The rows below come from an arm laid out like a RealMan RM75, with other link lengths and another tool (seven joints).
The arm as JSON. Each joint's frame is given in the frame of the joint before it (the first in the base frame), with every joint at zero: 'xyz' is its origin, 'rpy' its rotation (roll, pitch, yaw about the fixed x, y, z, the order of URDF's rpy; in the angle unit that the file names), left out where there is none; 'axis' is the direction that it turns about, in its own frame. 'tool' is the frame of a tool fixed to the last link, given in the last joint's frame.
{
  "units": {
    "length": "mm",
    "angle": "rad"
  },
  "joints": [
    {
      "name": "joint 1",
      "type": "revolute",
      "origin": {
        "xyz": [
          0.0,
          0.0,
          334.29
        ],
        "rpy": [
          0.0,
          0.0,
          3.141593
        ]
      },
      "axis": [
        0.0,
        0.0,
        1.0
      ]
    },
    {
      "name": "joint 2",
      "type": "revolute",
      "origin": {
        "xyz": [
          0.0,
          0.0,
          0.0
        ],
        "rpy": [
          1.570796,
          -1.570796,
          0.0
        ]
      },
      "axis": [
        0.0,
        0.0,
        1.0
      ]
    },
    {
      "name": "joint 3",
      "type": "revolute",
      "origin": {
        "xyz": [
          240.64,
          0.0,
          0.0
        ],
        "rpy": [
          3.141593,
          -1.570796,
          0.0
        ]
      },
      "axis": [
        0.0,
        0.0,
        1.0
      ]
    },
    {
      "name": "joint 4",
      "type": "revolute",
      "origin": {
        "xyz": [
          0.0,
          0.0,
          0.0
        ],
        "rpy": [
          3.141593,
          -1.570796,
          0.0
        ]
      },
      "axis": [
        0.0,
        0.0,
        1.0
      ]
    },
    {
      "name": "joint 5",
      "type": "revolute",
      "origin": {
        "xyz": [
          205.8,
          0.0,
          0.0
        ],
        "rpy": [
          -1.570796,
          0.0,
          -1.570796
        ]
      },
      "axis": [
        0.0,
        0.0,
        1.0
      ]
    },
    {
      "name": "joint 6",
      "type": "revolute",
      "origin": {
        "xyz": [
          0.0,
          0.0,
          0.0
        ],
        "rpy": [
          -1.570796,
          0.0,
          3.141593
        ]
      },
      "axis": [
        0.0,
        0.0,
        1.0
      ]
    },
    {
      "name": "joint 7",
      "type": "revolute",
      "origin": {
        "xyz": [
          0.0,
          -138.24,
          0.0
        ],
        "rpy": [
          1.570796,
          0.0,
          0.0
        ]
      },
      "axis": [
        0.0,
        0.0,
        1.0
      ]
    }
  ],
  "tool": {
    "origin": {
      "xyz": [
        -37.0,
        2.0,
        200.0
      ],
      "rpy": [
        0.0,
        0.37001,
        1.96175
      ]
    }
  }
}
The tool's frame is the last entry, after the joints.
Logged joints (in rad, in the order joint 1, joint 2, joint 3, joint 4, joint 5, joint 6, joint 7), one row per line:
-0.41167 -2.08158 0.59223 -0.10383 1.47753 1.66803 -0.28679
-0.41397 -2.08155 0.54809 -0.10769 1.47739 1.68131 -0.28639
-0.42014 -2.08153 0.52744 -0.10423 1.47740 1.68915 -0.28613
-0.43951 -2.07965 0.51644 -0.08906 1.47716 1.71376 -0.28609
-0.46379 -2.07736 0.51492 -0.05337 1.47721 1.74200 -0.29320
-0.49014 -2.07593 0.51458 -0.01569 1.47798 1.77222 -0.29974
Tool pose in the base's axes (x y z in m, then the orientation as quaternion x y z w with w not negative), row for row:
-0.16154 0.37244 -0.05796 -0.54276 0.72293 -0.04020 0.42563
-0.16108 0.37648 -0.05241 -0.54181 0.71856 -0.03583 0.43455
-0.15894 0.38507 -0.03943 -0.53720 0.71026 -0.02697 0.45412
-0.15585 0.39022 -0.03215 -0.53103 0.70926 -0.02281 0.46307
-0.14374 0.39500 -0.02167 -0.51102 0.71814 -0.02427 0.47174
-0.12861 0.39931 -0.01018 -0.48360 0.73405 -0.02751 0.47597
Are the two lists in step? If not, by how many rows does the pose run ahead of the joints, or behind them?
The pose runs 1 row behind the joints: the pose in row i belongs to the joints in row i - 1.
